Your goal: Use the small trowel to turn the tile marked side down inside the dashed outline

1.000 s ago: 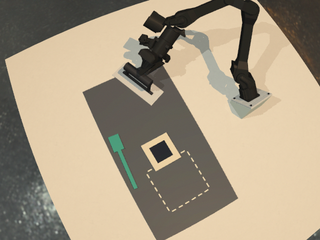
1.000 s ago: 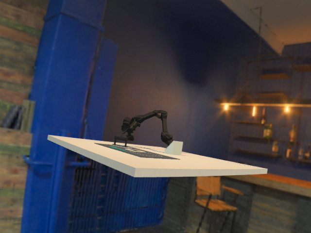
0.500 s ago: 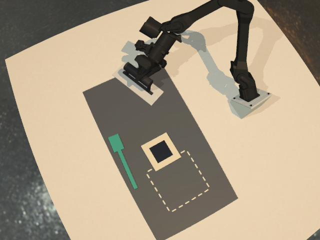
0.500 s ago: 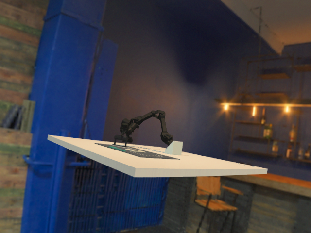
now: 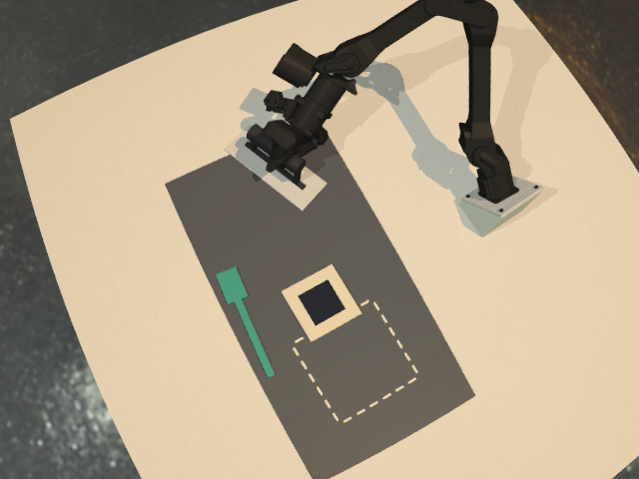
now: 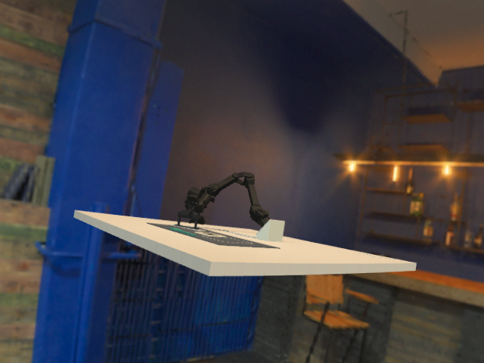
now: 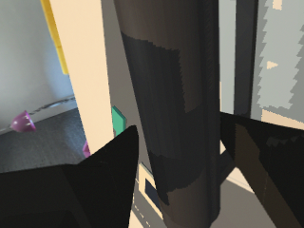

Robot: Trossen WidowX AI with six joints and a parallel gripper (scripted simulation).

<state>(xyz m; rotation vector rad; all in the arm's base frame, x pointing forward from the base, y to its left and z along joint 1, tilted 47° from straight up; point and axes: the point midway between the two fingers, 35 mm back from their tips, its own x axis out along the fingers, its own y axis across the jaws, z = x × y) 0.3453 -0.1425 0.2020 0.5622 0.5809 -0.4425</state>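
Right now my gripper tip is 30 mm short of the tile, 250 mm to the right of it and 50 mm above it. Also, from my gripper tip: green trowel 170 mm ahead, 200 mm to the left, 50 mm below; dark mat 30 mm ahead, 230 mm to the left, 70 mm below.
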